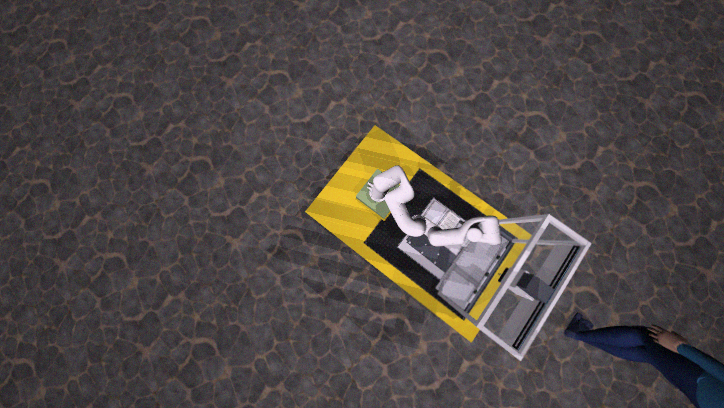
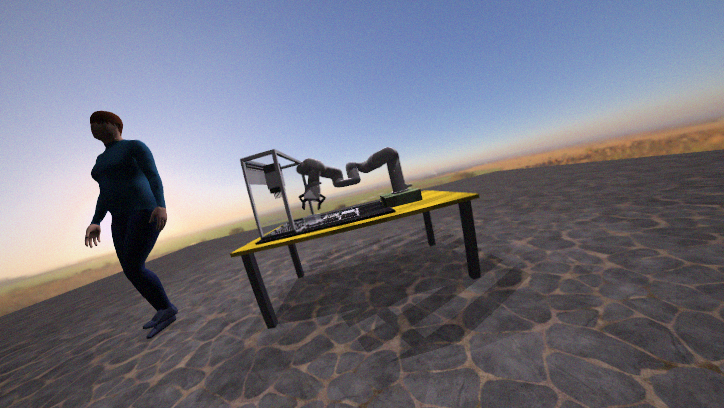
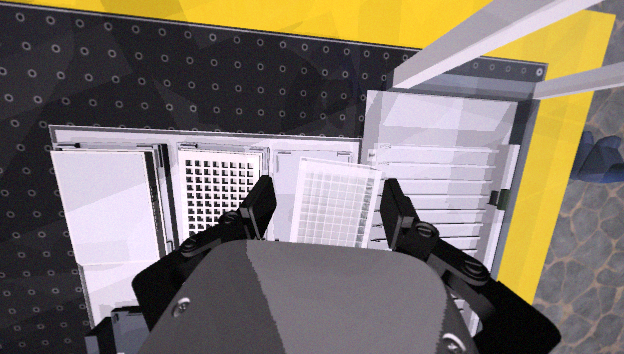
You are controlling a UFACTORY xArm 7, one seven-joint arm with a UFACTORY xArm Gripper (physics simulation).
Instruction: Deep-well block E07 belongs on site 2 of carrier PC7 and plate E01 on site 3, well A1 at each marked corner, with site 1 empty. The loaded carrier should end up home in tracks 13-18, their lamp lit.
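Frame: origin at the arm's base, x left, y back, z up, level; metres.
Where they show: gripper, fingertip midpoint: (image 2: 311,209) (image 3: 326,191); arm's base, origin of the base link: (image 1: 378,192) (image 2: 400,191).
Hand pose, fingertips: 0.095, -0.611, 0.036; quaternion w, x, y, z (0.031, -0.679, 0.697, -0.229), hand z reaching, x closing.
Each offset is from my fingertips to the top centre of the thing, as dx, dy, dz. "pt": to the spot under its first point. Level surfaces: height alone.
My gripper (image 3: 326,191) (image 2: 311,206) is open above the labware; its fingers stand on either side of a pale gridded plate @[-0.048, -0.014, -0.038] (image 3: 332,207) without gripping it. The plate lies turned askew, partly over a pale nest @[-0.042, +0.003, -0.080] (image 3: 286,170) and reaching toward the slotted deck. Left of it a white block with square wells @[-0.026, +0.108, -0.072] (image 3: 220,187) sits squarely in the middle nest. Further left is a flat-topped white piece @[-0.015, +0.220, -0.072] (image 3: 105,200). These nests are in a pale carrier (image 3: 320,144). Labels, A1 corners and the carrier's name are not legible. The lower parts are hidden by the gripper body.
A slotted deck @[dz -0.098] (image 3: 435,187) adjoins the carrier on the right, with a small dark green part @[pt -0.063, -0.267, -0.076] (image 3: 503,199) at its edge. A frame (image 1: 569,231) (image 2: 282,187) (image 3: 450,45) stands over the table end. A person (image 1: 623,339) (image 2: 124,177) is beside the yellow table @[dz -0.111] (image 1: 334,200) (image 2: 445,198).
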